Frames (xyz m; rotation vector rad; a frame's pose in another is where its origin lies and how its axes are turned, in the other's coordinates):
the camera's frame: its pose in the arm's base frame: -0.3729 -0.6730 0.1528 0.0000 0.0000 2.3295
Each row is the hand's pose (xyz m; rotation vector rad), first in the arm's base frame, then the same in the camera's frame.
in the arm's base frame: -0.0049 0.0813 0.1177 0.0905 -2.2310 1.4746
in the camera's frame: 0.2942 -0.7860 -0.0351 -1.7090 -0.8184 -0.0005
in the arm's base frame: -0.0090 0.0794 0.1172 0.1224 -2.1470 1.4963
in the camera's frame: 0.2957 -0.7817 -0.0356 -1.6390 -0.8182 -0.0439
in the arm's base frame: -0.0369 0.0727 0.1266 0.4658 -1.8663 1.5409
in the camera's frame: 0.3100 -0.7569 -0.0262 -1.3187 -1.0038 -0.1624
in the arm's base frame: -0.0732 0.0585 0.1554 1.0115 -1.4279 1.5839
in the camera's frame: 0.3247 -0.7208 0.0026 -0.7899 -1.2929 -0.2315
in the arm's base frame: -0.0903 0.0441 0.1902 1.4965 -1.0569 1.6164
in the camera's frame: 0.3260 -0.6984 0.0374 -0.3247 -1.5317 -0.1528
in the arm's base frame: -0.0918 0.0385 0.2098 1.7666 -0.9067 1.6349
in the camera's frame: 0.3230 -0.6935 0.0570 -0.1136 -1.6651 -0.0385
